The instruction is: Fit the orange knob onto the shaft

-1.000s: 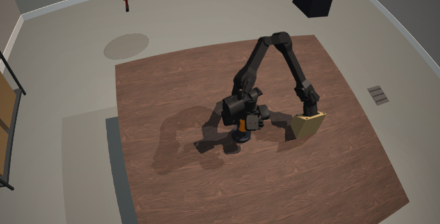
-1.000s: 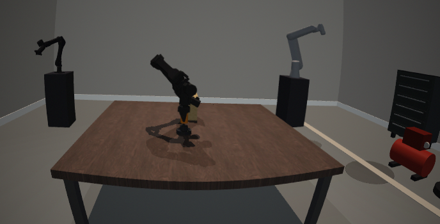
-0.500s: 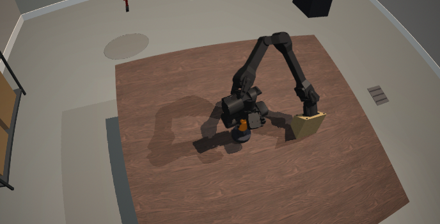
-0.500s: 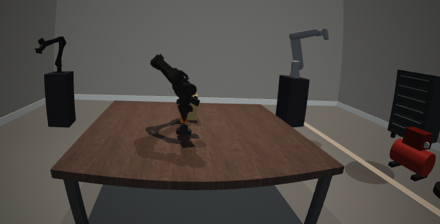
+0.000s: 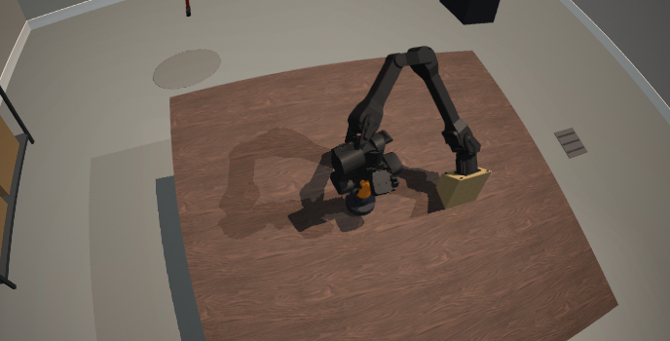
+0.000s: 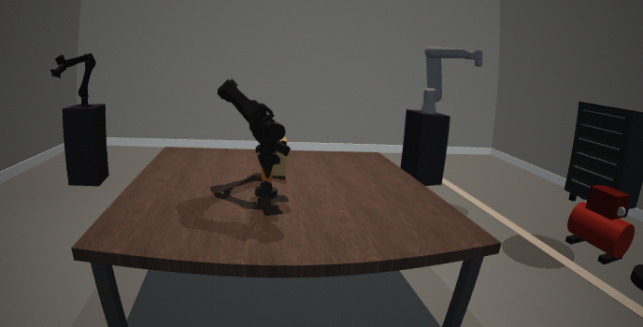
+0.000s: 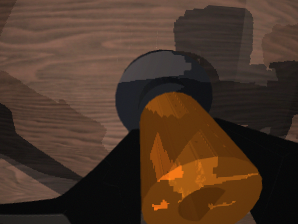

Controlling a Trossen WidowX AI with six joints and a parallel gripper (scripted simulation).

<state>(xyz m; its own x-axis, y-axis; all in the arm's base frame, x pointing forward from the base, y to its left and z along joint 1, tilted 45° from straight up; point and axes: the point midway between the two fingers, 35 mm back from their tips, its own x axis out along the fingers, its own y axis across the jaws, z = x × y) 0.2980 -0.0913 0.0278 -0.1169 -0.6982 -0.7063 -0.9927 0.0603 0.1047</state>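
Now: gripper tip 2 cm below the orange knob. Round my gripper tip: dark round pedestal 4 cm below.
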